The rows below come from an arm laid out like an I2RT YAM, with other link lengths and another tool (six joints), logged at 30 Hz.
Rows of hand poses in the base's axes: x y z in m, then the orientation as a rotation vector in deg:
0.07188, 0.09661, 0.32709, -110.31, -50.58, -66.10
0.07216, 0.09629, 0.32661, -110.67, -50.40, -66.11
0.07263, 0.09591, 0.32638, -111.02, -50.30, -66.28
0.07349, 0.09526, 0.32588, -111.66, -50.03, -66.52
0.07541, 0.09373, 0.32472, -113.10, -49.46, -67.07
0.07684, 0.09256, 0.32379, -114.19, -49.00, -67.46
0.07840, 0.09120, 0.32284, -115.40, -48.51, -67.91
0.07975, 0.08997, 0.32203, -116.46, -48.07, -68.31
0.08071, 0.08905, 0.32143, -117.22, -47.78, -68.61
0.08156, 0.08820, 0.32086, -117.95, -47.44, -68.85
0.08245, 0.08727, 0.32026, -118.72, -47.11, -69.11
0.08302, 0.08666, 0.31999, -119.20, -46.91, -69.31
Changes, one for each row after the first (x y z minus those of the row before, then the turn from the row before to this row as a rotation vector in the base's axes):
0.00028, -0.00032, -0.00048, -0.17, 0.11, -0.28
0.00047, -0.00038, -0.00023, -0.21, -0.04, -0.31
0.00086, -0.00065, -0.00050, -0.33, 0.02, -0.57
0.00192, -0.00153, -0.00116, -0.76, 0.01, -1.27
0.00143, -0.00117, -0.00093, -0.56, 0.03, -0.96
0.00156, -0.00136, -0.00095, -0.64, 0.01, -1.07
0.00135, -0.00123, -0.00081, -0.56, 0.01, -0.94
0.00096, -0.00092, -0.00060, -0.42, -0.02, -0.67
0.00085, -0.00085, -0.00057, -0.37, 0.04, -0.65
0.00089, -0.00093, -0.00060, -0.41, 0.02, -0.67
0.00057, -0.00061, -0.00027, -0.26, -0.01, -0.43

